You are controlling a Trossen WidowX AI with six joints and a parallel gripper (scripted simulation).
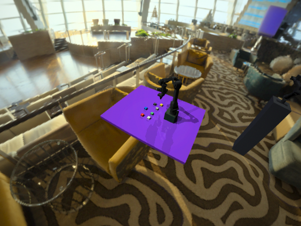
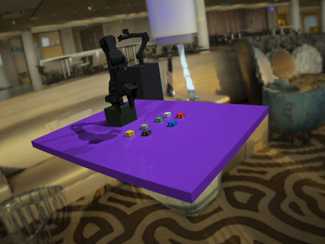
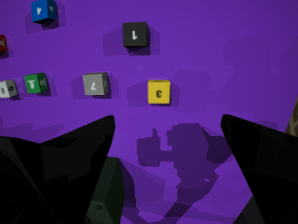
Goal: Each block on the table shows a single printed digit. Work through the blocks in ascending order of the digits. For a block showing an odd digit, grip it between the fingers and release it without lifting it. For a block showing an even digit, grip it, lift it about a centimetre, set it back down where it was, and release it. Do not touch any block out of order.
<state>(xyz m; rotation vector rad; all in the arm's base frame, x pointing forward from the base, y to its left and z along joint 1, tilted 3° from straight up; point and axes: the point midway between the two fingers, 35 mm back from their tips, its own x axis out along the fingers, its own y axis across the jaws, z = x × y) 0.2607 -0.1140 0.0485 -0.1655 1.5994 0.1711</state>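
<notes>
Now: gripper tip 30 cm to the right of the white block, 12 cm above it and 6 cm past it. The rest, counted from my gripper tip: black block 12 cm below, 6 cm ahead, 5 cm to the left; then yellow block 12 cm below, 1 cm behind; then grey block 12 cm below, 10 cm to the left, 2 cm behind.
</notes>
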